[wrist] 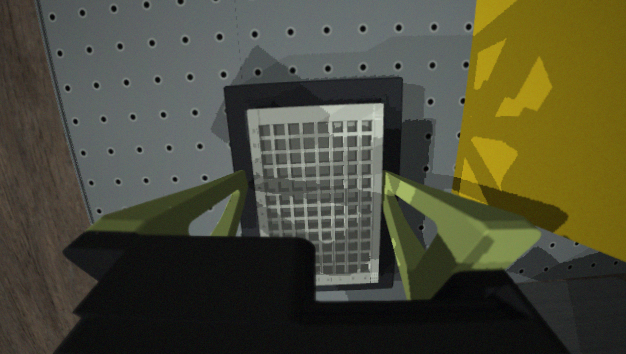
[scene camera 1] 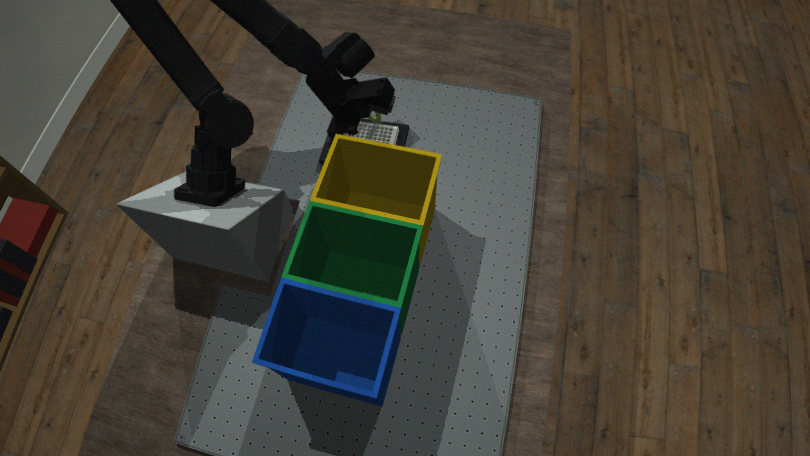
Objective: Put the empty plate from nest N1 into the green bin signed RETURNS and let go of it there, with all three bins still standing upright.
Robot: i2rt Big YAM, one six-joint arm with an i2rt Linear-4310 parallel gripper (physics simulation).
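Places are measured from the arm's base along level axes (x ahead, y right, z down), in millimetres.
Where they show: gripper, between the fingertips: point(wrist: 313, 177); arm's base, origin of its link: point(scene camera 1: 210, 192).
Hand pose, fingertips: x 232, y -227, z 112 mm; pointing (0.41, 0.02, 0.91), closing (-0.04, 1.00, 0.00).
Each offset is from my fingertips to the centre of the thing. "pt": to the spot under its first point. Level surfaces: height alone.
A white plate @(dx -16, dy +3, dz -4 mm) point(scene camera 1: 378, 132) point(wrist: 320, 200) with a grid of square wells lies in a black nest @(pt dx +58, dy -31, dz +3 mm) point(scene camera 1: 403, 134) point(wrist: 392, 150) on the pegboard. The nest's label does not show. My gripper point(wrist: 313, 177) is open and empty. Its green fingertips stand on either side of the plate's long edges, a small gap from each. In the scene view the arm hides part of the plate and most of the fingers. The green bin @(dx +55, dy +305, dz -75 mm) point(scene camera 1: 351, 257) stands upright, its inside empty where it shows; its sign is not visible. The yellow bin @(dx +62, dy +176, dz -75 mm) point(scene camera 1: 378, 181) point(wrist: 560, 125) and the blue bin @(dx +49, dy +435, dz -75 mm) point(scene camera 1: 334, 334) are upright too.
The three bins stand in one row, yellow nearest the nest, green in the middle, blue at the far end. The yellow bin's wall rises right of the nest in the wrist view. The arm's grey pedestal point(scene camera 1: 226, 243) stands left of the bins on the pegboard's @(dz +14 mm) point(scene camera 1: 493, 169) left side.
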